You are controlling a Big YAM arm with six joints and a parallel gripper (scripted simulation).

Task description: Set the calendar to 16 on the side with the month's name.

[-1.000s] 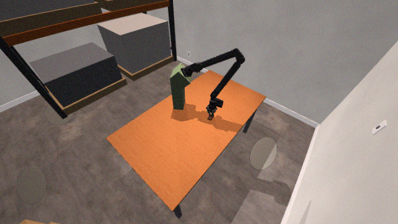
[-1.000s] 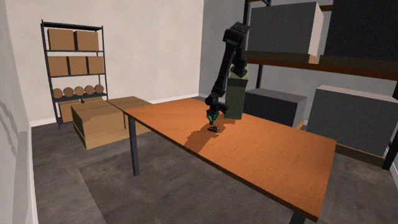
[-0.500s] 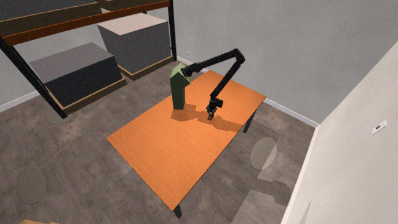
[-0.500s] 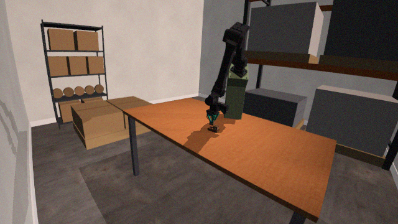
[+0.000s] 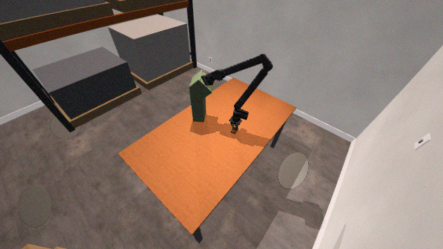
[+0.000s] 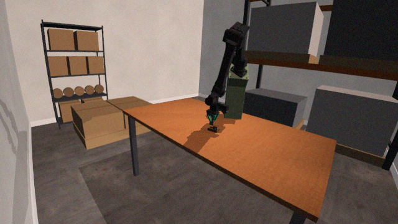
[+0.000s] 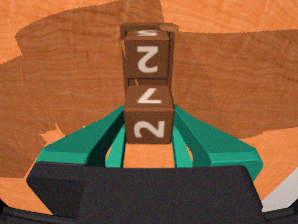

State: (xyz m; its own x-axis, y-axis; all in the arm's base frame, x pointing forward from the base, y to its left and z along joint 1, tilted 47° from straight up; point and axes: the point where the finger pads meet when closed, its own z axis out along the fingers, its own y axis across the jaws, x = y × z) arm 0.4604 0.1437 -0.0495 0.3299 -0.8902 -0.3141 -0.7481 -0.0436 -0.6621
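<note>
My hand is 1 cm above the brown calendar cube. From my hand the other things lie so: dark calendar tray: 1 cm behind, 1 cm to the left, 6 cm below.
</note>
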